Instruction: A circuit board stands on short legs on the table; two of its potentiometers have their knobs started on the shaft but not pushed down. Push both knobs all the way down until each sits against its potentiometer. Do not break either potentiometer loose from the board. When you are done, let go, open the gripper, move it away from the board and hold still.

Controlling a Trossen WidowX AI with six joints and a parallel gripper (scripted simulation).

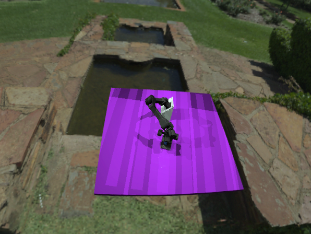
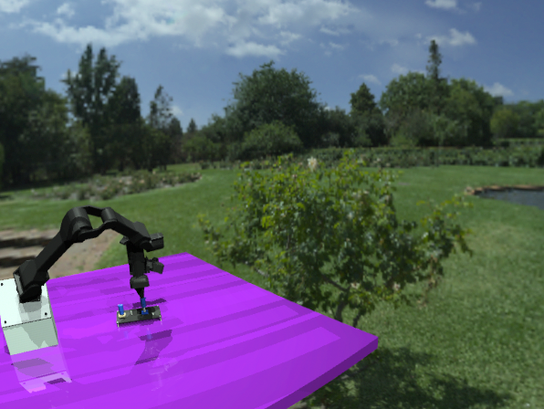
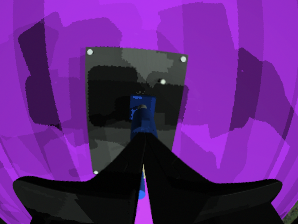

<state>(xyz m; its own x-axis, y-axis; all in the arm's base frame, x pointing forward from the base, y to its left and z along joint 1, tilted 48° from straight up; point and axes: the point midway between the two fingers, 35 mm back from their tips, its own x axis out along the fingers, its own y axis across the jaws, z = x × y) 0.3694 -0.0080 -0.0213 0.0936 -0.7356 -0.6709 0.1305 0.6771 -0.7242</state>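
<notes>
The blue knob lies 8 cm behind my gripper tip, 3 cm below it and 1 cm to the left of it.
</notes>
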